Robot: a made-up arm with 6 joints. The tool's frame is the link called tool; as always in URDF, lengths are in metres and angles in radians. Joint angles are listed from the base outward.
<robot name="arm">
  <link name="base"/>
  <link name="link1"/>
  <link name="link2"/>
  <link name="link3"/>
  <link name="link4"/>
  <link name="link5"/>
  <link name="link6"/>
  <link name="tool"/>
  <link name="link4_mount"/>
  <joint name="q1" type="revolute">
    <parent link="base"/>
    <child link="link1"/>
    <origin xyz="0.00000 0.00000 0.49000"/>
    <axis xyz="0 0 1"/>
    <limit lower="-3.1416" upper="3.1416"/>
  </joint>
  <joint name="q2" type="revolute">
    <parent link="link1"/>
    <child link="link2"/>
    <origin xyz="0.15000 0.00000 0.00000"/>
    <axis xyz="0 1 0"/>
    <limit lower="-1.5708" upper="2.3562"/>
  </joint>
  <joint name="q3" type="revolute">
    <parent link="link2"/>
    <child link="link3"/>
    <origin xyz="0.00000 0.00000 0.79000"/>
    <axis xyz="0 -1 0"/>
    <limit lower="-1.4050" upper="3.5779"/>
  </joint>
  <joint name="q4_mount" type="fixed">
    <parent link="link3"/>
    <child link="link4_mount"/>
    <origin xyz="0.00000 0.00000 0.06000"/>
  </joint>
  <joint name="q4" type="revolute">
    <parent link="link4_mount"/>
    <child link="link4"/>
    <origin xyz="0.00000 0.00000 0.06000"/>
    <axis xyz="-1 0 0"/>
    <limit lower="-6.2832" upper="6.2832"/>
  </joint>
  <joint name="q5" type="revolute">
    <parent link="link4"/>
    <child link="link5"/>
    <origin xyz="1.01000 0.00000 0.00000"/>
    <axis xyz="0 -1 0"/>
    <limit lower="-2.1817" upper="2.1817"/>
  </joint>
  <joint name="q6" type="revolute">
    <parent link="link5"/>
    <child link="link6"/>
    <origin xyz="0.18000 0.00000 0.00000"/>
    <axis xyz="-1 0 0"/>
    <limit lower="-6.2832" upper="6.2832"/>
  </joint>
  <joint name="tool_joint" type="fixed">
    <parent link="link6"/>
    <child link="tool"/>
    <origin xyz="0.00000 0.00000 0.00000"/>
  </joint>
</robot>
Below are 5 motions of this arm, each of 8 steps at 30 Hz.
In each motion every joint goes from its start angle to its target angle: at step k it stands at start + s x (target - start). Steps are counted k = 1, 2, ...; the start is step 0. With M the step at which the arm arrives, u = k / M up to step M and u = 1 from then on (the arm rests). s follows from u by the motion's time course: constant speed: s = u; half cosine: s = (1 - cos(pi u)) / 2; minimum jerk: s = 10 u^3 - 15 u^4 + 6 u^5.
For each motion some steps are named. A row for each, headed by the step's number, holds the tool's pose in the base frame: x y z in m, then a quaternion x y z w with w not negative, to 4 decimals.
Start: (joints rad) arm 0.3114 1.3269 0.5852 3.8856 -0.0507 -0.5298
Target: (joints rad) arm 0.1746 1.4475 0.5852 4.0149 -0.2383 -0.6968
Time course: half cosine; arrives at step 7
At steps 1, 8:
1: 1.7884 0.5700 -0.0389 0.9148 0.1965 -0.3227 0.1426
8: 1.7836 0.3477 -0.2168 0.9203 0.1939 -0.3318 0.0736

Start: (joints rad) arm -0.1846 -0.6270 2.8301 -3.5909 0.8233 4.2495
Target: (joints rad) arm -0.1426 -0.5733 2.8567 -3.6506 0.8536 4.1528
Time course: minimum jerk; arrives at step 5
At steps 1, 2, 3, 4, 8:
1: -1.3545 0.3083 0.7805 -0.3132 -0.8774 -0.3446 0.1156
2: -1.3500 0.2945 0.7947 -0.3138 -0.8829 -0.3260 0.1255
3: -1.3431 0.2752 0.8144 -0.3143 -0.8900 -0.2996 0.1392
4: -1.3378 0.2617 0.8282 -0.3144 -0.8946 -0.2805 0.1488
8: -1.3366 0.2587 0.8313 -0.3144 -0.8956 -0.2763 0.1509

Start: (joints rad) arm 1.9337 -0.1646 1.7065 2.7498 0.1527 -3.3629
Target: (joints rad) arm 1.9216 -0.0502 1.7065 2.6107 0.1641 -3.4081
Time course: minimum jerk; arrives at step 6
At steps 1, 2, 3, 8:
1: 0.1367 -0.3905 2.3784 0.6905 -0.2633 0.6564 0.1514
2: 0.1219 -0.3556 2.3892 0.6876 -0.2488 0.6664 0.1460
3: 0.0973 -0.2971 2.4055 0.6826 -0.2240 0.6820 0.1370
8: 0.0555 -0.1950 2.4286 0.6737 -0.1796 0.7064 0.1220

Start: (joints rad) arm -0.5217 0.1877 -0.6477 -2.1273 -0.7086 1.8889
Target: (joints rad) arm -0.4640 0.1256 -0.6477 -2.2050 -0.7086 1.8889
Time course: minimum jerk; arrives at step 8
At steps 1, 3, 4, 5, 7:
1: 1.0918 -0.5117 0.5389 0.2846 0.1755 -0.0009 0.9425
3: 1.0991 -0.4966 0.5572 0.2864 0.1657 0.0025 0.9437
4: 1.1051 -0.4834 0.5731 0.2882 0.1572 0.0056 0.9446
5: 1.1107 -0.4700 0.5889 0.2901 0.1488 0.0087 0.9453
7: 1.1166 -0.4544 0.6072 0.2925 0.1390 0.0125 0.9460

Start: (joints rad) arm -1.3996 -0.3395 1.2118 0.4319 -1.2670 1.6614
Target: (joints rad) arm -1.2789 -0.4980 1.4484 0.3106 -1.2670 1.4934
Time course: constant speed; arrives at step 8
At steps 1, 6, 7, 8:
1: -0.0910 0.1075 2.2940 -0.5330 0.4927 -0.6059 0.3256
6: -0.1719 0.4199 2.2332 -0.5734 0.3327 -0.6649 0.3442
7: -0.1933 0.4794 2.2128 -0.5799 0.2993 -0.6734 0.3474
8: -0.2163 0.5376 2.1897 -0.5859 0.2655 -0.6807 0.3505

